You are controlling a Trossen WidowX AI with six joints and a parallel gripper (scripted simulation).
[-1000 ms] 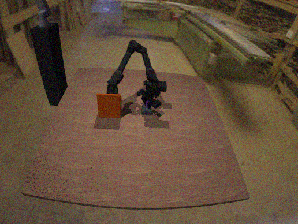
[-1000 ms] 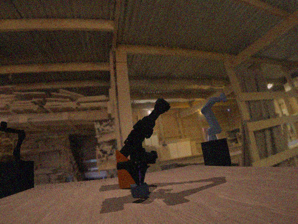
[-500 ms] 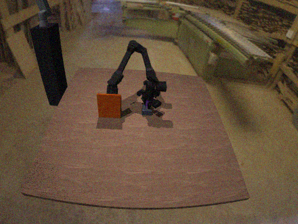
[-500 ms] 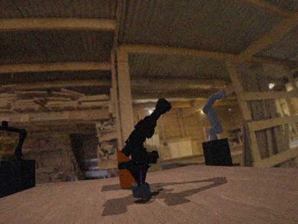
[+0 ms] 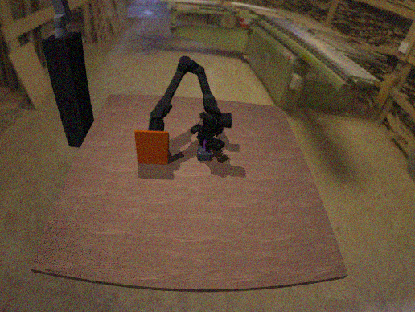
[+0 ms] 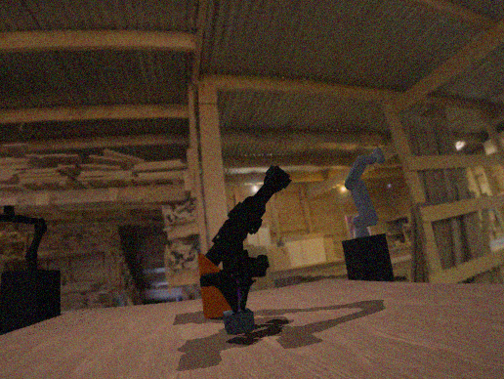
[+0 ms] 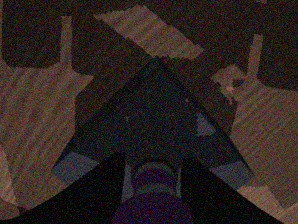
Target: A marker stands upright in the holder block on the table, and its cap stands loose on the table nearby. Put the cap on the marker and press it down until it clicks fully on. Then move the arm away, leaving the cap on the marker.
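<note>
Now: gripper tip 1 cm to the left of the holder block and 2 cm above it. Round my gripper tip: purple cap 1 cm to the right, 5 cm above.
</note>
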